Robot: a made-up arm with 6 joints.
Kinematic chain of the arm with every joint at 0, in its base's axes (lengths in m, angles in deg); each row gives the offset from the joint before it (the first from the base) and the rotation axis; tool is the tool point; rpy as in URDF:
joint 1: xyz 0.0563 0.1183 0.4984 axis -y
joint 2: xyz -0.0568 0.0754 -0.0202 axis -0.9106 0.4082 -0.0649
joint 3: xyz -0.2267 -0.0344 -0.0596 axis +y
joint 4: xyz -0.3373 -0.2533 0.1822 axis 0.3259 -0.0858 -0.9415
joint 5: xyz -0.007 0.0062 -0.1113 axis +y
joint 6: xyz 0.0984 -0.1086 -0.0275 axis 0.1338 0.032 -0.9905
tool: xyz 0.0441 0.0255 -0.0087 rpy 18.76 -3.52 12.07
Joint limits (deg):
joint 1: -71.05..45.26
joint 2: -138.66..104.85
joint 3: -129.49..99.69
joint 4: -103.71..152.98
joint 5: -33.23..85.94
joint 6: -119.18..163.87
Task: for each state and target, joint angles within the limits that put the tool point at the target. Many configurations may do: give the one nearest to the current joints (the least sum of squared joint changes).
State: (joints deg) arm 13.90 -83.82 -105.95 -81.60 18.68 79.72
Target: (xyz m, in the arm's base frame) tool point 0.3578 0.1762 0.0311
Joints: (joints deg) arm 40.80 -59.66 -87.70 -54.14 52.42 91.12
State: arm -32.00 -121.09 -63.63 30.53 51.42 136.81
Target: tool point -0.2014 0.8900 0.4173
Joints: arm -45.24 -132.40 -35.62 31.67 72.54 140.30
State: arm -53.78 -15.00 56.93 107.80 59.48 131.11
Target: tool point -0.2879 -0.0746 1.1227
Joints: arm -71.05 -11.09 15.97 65.40 78.65 129.59
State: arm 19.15 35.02 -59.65 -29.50 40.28 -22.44
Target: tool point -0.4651 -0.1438 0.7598
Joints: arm -0.09 57.35 -35.77 -26.15 63.79 -26.77
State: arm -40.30 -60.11 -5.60 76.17 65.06 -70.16
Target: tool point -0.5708 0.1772 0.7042
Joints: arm -60.97 -55.62 -1.54 75.61 68.24 -71.61
